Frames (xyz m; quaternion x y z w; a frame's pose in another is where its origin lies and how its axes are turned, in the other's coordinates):
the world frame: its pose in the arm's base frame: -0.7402 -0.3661 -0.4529 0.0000 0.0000 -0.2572 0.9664
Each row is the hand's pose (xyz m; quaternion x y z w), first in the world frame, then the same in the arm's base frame.
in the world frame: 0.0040 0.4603 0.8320 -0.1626 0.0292 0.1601 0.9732
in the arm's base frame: -0.5079 0.0313 0.3791 -0.1496 0.0700 -0.0956 0.9816
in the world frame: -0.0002 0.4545 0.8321 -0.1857 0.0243 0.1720 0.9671
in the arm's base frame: -0.5145 0.0284 0.3792 -0.1732 0.0712 -0.0825 0.9788
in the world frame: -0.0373 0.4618 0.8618 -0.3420 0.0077 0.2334 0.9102
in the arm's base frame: -0.5430 0.0531 0.4089 -0.3285 0.0954 -0.0085 0.9396
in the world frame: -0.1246 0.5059 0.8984 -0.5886 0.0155 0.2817 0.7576
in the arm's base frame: -0.5968 0.1348 0.4455 -0.5648 0.1664 0.0774 0.8046
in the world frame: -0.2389 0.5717 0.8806 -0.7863 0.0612 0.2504 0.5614
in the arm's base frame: -0.6633 0.2487 0.4277 -0.7442 0.2614 0.0976 0.6070
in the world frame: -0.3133 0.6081 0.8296 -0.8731 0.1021 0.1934 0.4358
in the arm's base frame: -0.7098 0.3173 0.3767 -0.8174 0.3232 0.0748 0.4709
